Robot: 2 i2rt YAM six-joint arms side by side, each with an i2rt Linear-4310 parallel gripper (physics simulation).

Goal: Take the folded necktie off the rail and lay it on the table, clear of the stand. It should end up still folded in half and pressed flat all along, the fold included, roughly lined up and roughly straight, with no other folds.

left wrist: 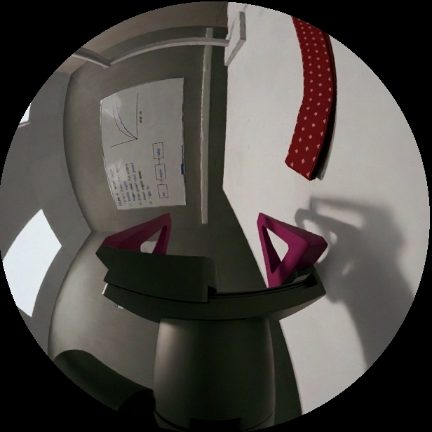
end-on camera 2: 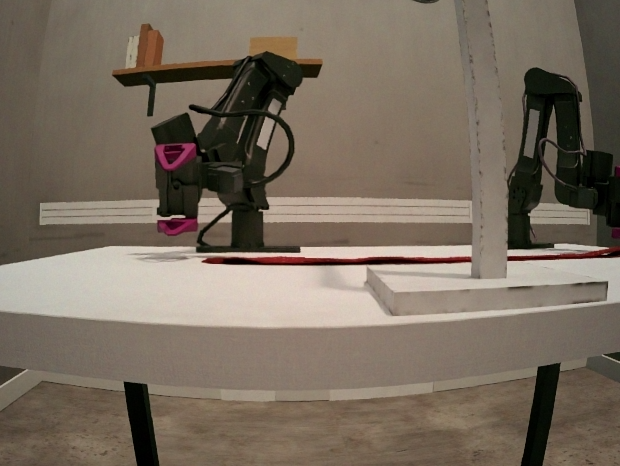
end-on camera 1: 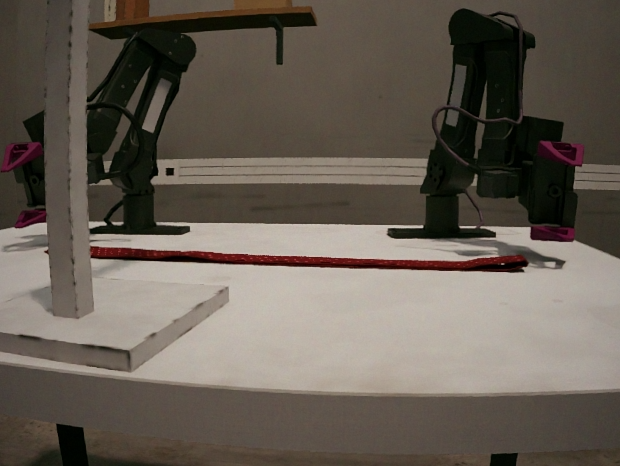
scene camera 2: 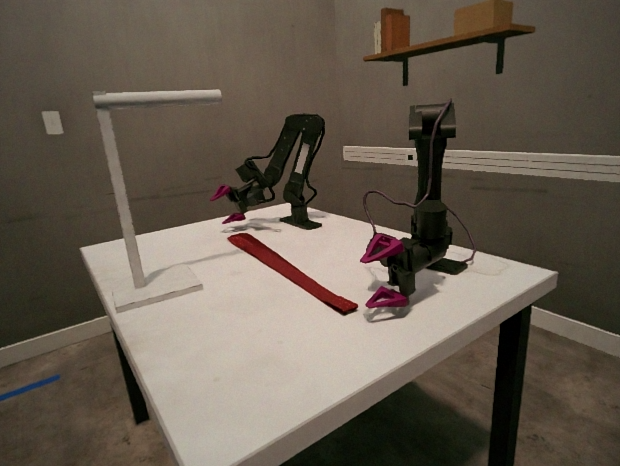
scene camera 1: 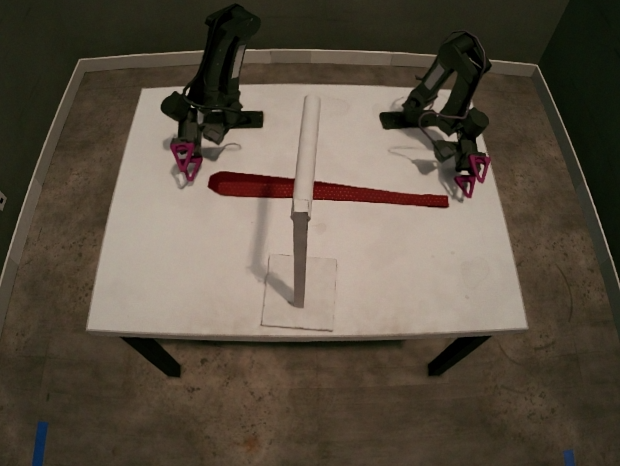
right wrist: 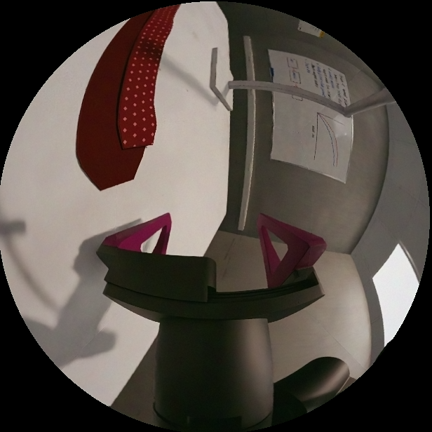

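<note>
The red dotted necktie (scene camera 1: 360,192) (scene camera 2: 293,273) (end-on camera 1: 300,261) (end-on camera 2: 310,260) (left wrist: 312,100) (right wrist: 137,105) lies folded and roughly straight on the table, off the rail (scene camera 1: 306,145) (scene camera 2: 160,97) and behind the stand's base. Its fold, at the right, stands slightly open as a low loop in end-on camera 1. At its other end the narrower dotted layer lies on the wider plain one, roughly lined up. My left gripper (scene camera 1: 475,188) (scene camera 2: 364,283) (end-on camera 1: 556,195) (left wrist: 213,217) is open and empty beyond the fold. My right gripper (scene camera 1: 186,175) (scene camera 2: 217,211) (end-on camera 2: 176,192) (right wrist: 214,217) is open and empty beyond the loose ends.
The stand's base (scene camera 1: 320,300) (scene camera 2: 175,285) (end-on camera 1: 165,310) (end-on camera 2: 451,300) sits near the table's front edge. Its post (scene camera 1: 299,260) (scene camera 2: 122,200) rises to the rail, which passes above the necktie's middle in scene camera 1 and hides a short stretch.
</note>
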